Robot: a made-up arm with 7 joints. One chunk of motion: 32 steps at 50 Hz.
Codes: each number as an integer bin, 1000 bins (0 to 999) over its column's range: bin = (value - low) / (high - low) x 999, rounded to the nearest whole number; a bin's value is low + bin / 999 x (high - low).
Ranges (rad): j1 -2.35..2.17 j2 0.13..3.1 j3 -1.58..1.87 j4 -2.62..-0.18 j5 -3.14..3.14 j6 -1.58..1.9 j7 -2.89..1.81
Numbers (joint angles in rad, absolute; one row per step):
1: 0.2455 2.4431 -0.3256 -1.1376 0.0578 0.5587 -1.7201
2: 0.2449 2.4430 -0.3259 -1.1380 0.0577 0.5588 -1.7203
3: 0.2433 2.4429 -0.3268 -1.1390 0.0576 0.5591 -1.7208
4: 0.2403 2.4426 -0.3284 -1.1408 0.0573 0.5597 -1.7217
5: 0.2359 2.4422 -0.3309 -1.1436 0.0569 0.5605 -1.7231
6: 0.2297 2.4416 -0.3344 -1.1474 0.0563 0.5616 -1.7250
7: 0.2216 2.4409 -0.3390 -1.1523 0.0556 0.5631 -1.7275
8: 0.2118 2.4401 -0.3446 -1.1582 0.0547 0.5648 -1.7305
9: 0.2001 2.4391 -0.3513 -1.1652 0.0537 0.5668 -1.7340
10: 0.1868 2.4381 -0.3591 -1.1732 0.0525 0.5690 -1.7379
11: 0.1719 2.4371 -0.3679 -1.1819 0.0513 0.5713 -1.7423
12: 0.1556 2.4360 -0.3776 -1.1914 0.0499 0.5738 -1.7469
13: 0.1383 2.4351 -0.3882 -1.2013 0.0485 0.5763 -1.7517
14: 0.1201 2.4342 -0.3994 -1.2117 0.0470 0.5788 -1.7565
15: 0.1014 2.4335 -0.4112 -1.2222 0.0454 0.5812 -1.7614
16: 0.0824 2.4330 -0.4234 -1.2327 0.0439 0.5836 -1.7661
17: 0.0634 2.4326 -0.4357 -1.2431 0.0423 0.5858 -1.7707
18: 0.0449 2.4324 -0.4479 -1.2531 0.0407 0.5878 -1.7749
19: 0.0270 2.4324 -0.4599 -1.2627 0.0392 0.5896 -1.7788
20: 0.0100 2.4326 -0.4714 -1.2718 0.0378 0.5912 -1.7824
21: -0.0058 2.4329 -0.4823 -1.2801 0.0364 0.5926 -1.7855
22: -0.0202 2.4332 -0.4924 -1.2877 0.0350 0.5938 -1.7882
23: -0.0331 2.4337 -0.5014 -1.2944 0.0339 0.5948 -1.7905
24: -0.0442 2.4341 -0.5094 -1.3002 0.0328 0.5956 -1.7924
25: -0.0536 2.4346 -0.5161 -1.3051 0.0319 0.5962 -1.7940
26: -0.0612 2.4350 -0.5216 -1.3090 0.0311 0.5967 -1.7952
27: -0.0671 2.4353 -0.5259 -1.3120 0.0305 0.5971 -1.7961
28: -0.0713 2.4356 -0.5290 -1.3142 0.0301 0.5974 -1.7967
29: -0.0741 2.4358 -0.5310 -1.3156 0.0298 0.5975 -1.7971
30: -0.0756 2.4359 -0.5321 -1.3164 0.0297 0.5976 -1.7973
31: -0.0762 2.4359 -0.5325 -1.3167 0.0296 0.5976 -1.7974
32: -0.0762 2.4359 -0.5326 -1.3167 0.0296 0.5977 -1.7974
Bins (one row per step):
1: 574 778 363 607 509 614 249
2: 574 778 363 607 509 614 249
3: 573 778 363 606 509 614 249
4: 573 778 362 606 509 614 248
5: 572 778 362 604 509 614 248
6: 570 778 361 603 508 615 248
7: 568 777 359 601 508 615 247
8: 566 777 358 598 508 616 246
9: 564 777 356 596 508 616 246
10: 561 776 354 592 508 617 245
11: 557 776 351 589 508 618 244
12: 554 776 348 585 507 618 243
13: 550 775 345 581 507 619 242
14: 546 775 342 577 507 620 241
15: 542 775 338 572 507 620 240
16: 538 775 335 568 506 621 239
17: 533 775 331 564 506 622 238
18: 529 774 328 560 506 622 237
19: 525 774 324 556 506 623 236
20: 522 775 321 552 506 623 235
21: 518 775 318 549 505 624 235
22: 515 775 315 545 505 624 234
23: 512 775 312 543 505 624 234
24: 510 775 310 540 505 625 233
25: 508 775 308 538 505 625 233
26: 506 775 306 537 504 625 233
27: 505 775 305 536 504 625 233
28: 504 776 304 535 504 625 232
29: 503 776 304 534 504 625 232
30: 503 776 303 534 504 625 232
31: 503 776 303 534 504 625 232
32: 503 776 303 534 504 625 232

